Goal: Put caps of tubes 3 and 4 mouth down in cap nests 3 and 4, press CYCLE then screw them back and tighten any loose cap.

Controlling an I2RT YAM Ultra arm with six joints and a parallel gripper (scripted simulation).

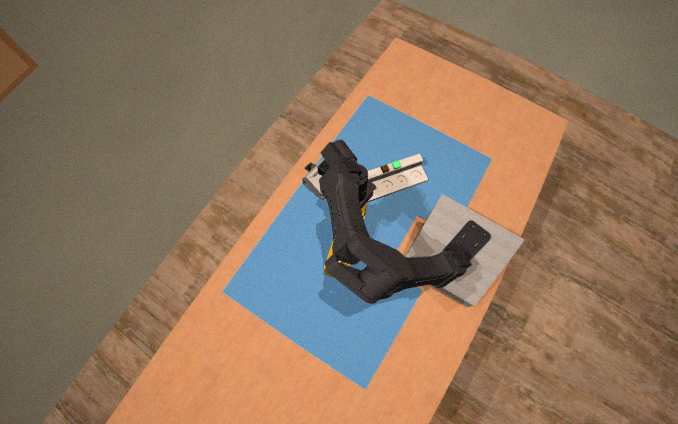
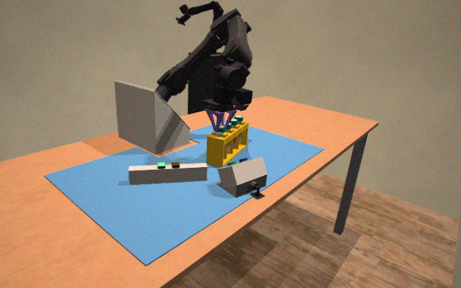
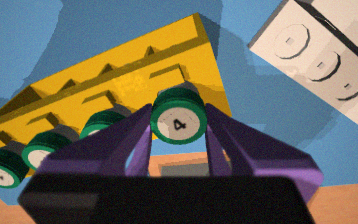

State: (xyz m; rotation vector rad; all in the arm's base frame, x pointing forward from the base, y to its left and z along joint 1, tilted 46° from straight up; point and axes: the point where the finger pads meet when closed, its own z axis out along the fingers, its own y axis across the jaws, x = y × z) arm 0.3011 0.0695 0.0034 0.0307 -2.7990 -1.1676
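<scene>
Now: hand right at the cap 4. From my hand the other things lie so: cap 3: 2 cm behind, 5 cm to the left, 1 cm below; blue key: 14 cm ahead, 3 cm to the right, 5 cm below; cap 2: 4 cm behind, 10 cm to the left, 1 cm below.
</scene>
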